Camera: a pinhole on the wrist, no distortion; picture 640 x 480 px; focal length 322.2 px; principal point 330.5 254.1 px. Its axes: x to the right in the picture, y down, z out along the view. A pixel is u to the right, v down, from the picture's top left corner.
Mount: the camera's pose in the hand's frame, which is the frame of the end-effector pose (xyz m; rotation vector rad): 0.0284 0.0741 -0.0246 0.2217 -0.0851 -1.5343
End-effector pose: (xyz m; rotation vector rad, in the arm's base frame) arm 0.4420 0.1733 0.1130 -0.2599 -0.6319 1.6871
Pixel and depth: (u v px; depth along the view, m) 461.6 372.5 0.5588
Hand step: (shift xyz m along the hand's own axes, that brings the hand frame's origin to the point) 0.1304 -0.1980 0.5426
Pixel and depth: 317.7 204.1 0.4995
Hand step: -0.1449 0.0475 0.4499
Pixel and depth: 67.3 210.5 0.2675
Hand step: -0.0672 0.2670 0.2480
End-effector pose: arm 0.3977 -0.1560 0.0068 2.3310 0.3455 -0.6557
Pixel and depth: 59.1 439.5 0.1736
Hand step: 0.0872 0.2063 0.1768
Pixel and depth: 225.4 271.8 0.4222
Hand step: -0.0358 0.1739 0.4040
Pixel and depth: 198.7 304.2 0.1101
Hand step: 0.0222 0.1094 0.0901
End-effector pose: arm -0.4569 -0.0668 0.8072 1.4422 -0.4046 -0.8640
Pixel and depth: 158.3 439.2 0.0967
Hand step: 0.0622 0.1181 0.0851
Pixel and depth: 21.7 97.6 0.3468
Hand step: -0.2165 0.3704 0.3091
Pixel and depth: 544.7 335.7 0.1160
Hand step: 0.0377 -0.0125 0.0880
